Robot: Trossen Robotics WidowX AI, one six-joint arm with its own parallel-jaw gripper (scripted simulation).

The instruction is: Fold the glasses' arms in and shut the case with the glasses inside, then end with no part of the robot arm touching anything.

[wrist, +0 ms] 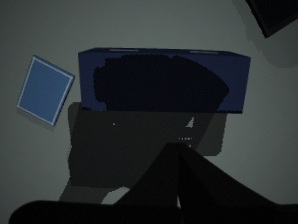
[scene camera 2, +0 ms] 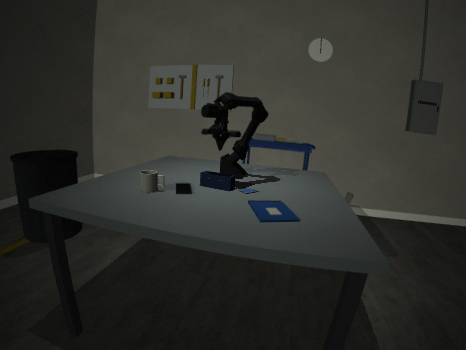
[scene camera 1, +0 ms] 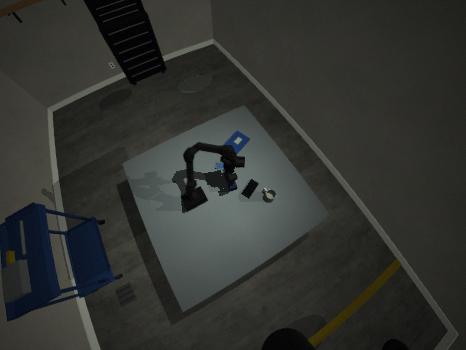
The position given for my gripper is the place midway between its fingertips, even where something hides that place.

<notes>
I see my gripper (wrist: 174, 151) and a blue card (wrist: 45, 88).
</notes>
